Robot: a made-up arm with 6 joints.
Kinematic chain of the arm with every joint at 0, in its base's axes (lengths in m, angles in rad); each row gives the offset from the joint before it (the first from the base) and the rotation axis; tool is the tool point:
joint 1: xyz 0 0 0.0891 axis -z
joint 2: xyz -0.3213 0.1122 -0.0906 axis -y
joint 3: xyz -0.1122 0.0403 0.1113 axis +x
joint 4: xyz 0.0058 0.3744 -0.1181 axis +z
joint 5: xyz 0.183 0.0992 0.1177 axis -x
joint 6: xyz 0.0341 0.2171 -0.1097 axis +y
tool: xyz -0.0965 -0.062 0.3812
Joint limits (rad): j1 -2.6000..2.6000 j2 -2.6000..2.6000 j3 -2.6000..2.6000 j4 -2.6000..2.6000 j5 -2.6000..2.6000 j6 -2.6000..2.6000
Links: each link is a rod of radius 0.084 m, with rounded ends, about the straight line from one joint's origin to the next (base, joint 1, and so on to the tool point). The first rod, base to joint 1, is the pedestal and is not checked.
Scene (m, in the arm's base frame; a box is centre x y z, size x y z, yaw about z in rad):
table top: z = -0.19
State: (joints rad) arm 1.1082 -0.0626 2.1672 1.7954 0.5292 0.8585
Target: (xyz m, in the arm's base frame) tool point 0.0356 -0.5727 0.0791
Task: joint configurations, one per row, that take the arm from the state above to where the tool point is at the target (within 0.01 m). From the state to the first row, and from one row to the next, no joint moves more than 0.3 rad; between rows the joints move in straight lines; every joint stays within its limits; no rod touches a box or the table.
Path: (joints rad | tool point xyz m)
1: 1.0647 -0.2249 2.1630 1.5353 0.4860 0.8983 | -0.6286 0.2974 0.8231
2: 1.0213 -0.3872 2.1587 1.2752 0.4428 0.9382 | -0.5217 -0.0004 0.8566
3: 0.9778 -0.5496 2.1545 1.0151 0.3996 0.9780 | -0.3720 -0.2704 0.7790
4: 0.9343 -0.7119 2.1502 0.7549 0.3564 1.0179 | -0.2087 -0.4712 0.6016
5: 0.8909 -0.8742 2.1460 0.4948 0.3132 1.0577 | -0.0638 -0.5751 0.3543
6: 0.8474 -1.0365 2.1417 0.2347 0.2700 1.0975 | 0.0356 -0.5727 0.0791

